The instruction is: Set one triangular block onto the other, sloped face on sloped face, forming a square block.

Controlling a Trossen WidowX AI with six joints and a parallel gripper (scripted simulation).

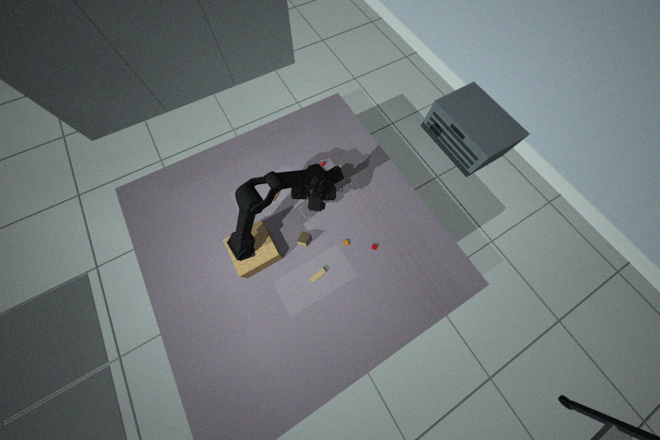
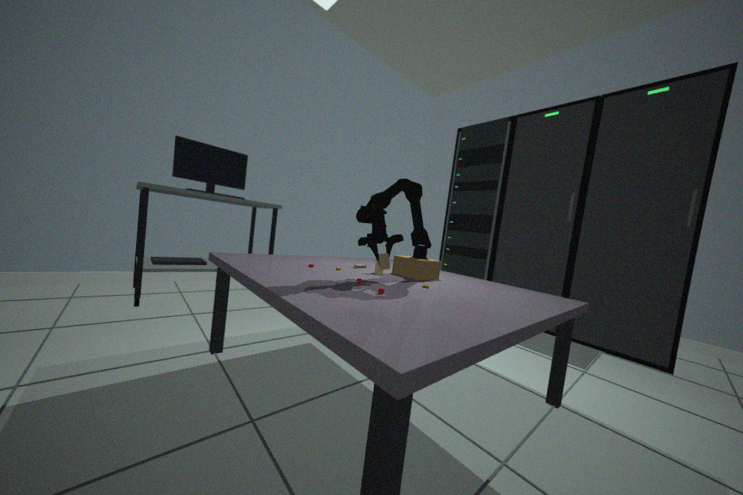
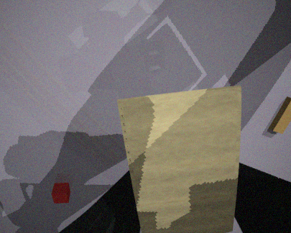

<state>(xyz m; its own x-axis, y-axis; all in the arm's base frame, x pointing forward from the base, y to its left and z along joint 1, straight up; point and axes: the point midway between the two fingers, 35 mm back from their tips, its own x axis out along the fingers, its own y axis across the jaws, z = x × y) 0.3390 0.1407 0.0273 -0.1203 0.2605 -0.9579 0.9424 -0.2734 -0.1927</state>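
Now: the tan wooden triangular block 10 cm behind my gripper tip, 17 cm to the right of it and 7 cm below it. Also, from my gripper tip: tan triangular block 1 cm above; orange cube 9 cm ahead, 24 cm to the right, 8 cm below; thin tan bar 8 cm behind, 34 cm to the right, 8 cm below.
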